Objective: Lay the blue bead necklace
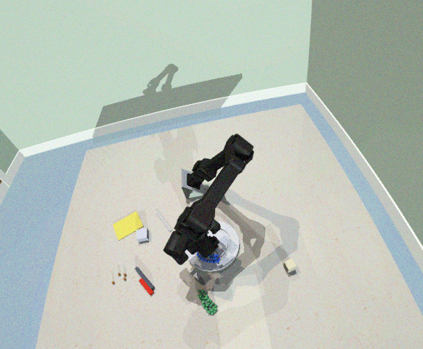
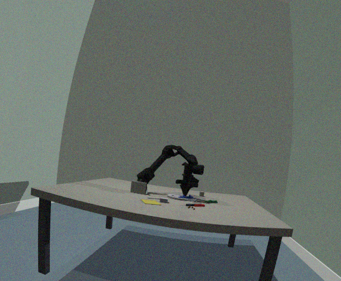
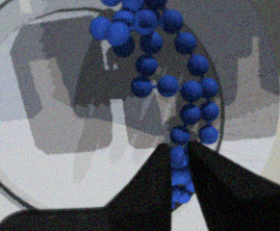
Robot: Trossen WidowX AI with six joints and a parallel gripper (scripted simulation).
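My gripper tip is now 2 cm past the round bead board, 4 cm to the right of it and 2 cm above it. Round my gripper tip: white cube: 9 cm behind, 24 cm to the right, 1 cm below; grey tool: 10 cm ahead, 21 cm to the right, 2 cm below; stick: 15 cm behind, 15 cm to the right, 2 cm below.
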